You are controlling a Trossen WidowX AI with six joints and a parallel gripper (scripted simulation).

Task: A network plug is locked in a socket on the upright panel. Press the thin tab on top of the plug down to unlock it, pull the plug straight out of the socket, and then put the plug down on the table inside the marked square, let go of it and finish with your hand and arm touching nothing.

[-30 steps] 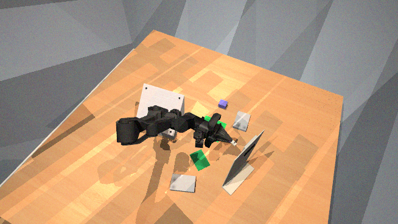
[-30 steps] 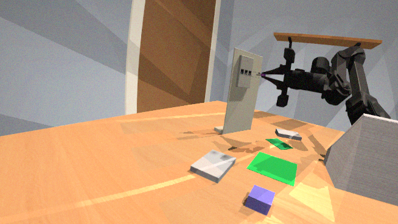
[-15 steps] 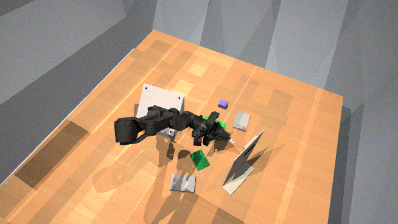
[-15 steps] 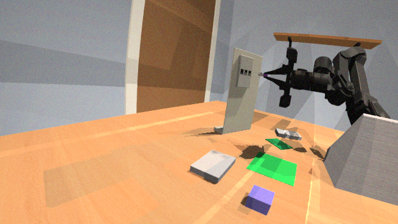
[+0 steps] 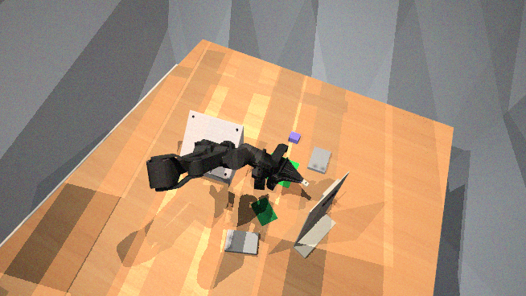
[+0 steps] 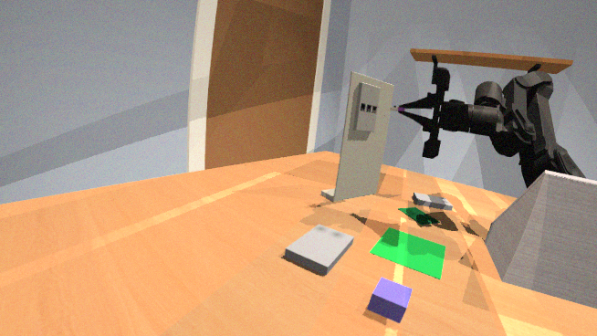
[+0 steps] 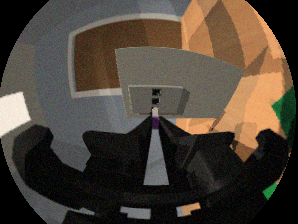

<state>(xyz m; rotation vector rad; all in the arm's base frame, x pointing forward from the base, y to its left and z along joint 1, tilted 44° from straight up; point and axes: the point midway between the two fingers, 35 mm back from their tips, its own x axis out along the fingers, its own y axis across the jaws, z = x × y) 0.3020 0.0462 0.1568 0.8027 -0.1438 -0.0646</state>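
Now: gripper tip 90 mm past the bright green square, 150 mm to the right of it and 240 mm above it. Round my gripper tip: network plug (10 mm ahead); grey socket panel (90 mm ahead, 30 mm to the right, 100 mm below).
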